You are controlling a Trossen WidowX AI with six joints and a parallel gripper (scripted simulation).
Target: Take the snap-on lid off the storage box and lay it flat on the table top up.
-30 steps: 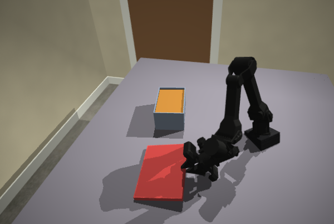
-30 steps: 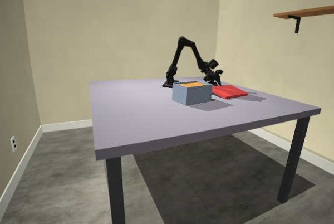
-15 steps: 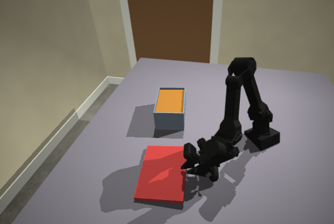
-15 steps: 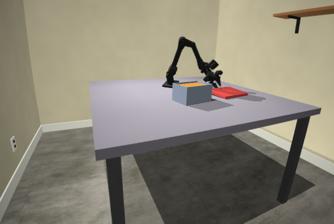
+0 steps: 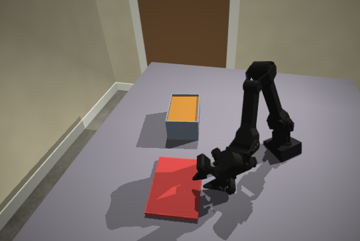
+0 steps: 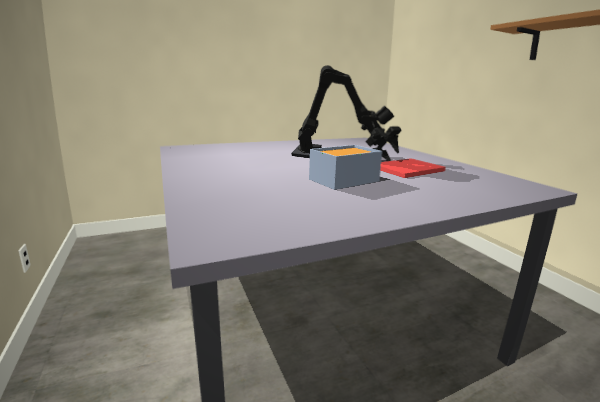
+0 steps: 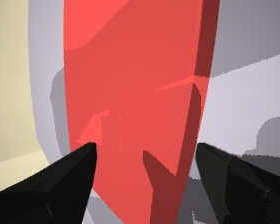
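The lid lies 11 cm ahead of my hand and 5 cm below it. Round my hand: storage box: 12 cm ahead, 35 cm to the right.
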